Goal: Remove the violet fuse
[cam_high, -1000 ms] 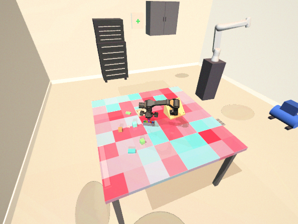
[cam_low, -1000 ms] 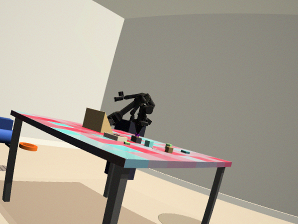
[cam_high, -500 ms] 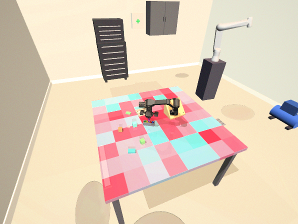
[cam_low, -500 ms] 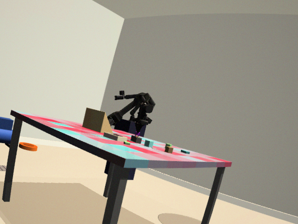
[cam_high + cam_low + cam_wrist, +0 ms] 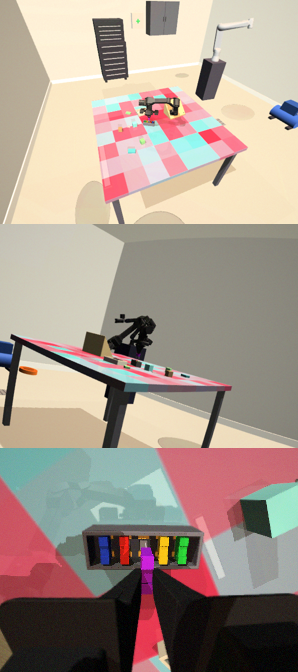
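The tan tray lies 220 mm to the right of my gripper tip, 90 mm below it and 20 mm ahead of it.
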